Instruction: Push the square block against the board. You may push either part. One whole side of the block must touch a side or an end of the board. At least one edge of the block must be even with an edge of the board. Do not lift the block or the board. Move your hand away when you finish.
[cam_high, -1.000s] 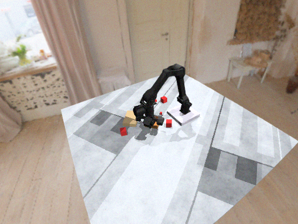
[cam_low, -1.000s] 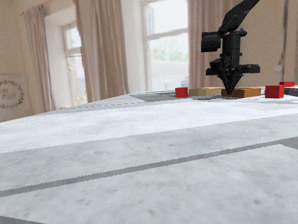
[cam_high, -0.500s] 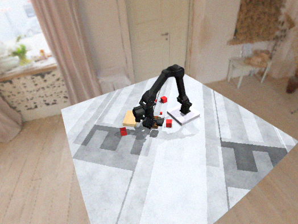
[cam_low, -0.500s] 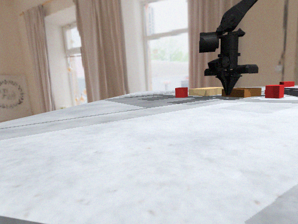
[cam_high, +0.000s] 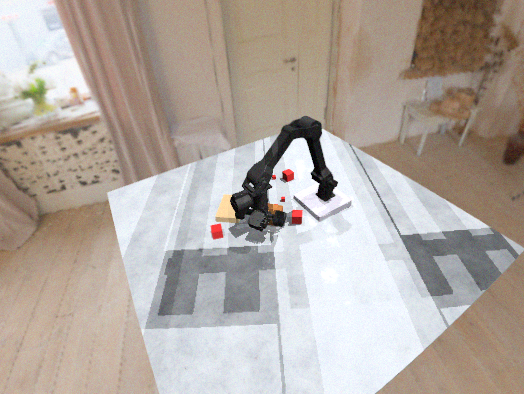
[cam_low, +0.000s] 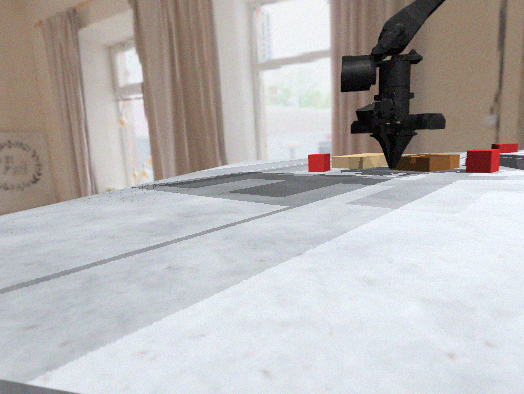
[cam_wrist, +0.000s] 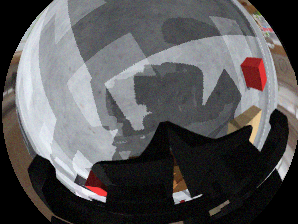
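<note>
Now: the square block 70 mm behind my gripper tip, 60 mm to the right of it and 10 mm above it. The rest, counted from my gripper tip: pale wooden board: 30 mm ahead, 190 mm to the right, 10 mm above.
</note>
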